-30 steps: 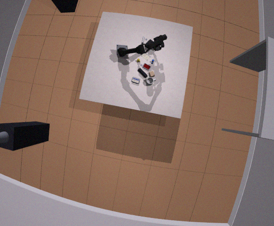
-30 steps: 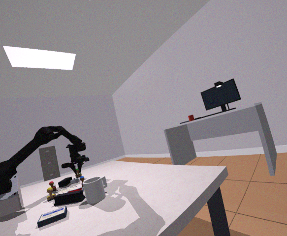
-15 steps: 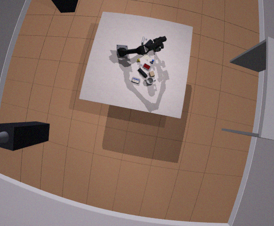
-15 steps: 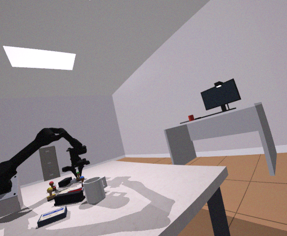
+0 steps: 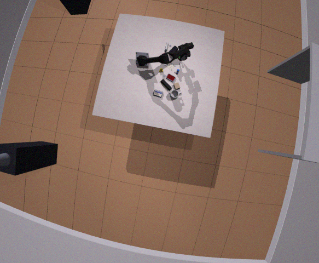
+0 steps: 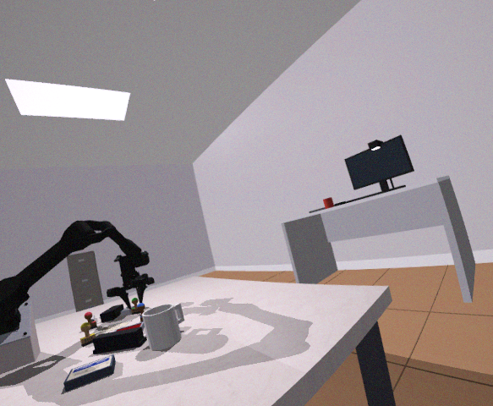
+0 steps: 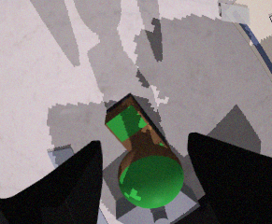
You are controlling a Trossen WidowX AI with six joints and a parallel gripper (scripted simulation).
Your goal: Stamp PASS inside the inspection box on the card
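The green-knobbed stamp is 1 cm below my gripper tip. Round my gripper tip: black block (8 cm behind, 9 cm to the left, 1 cm below); then pale card (10 cm behind, 8 cm to the right, 3 cm below); then grey strip (2 cm ahead, 10 cm to the left, 3 cm below).
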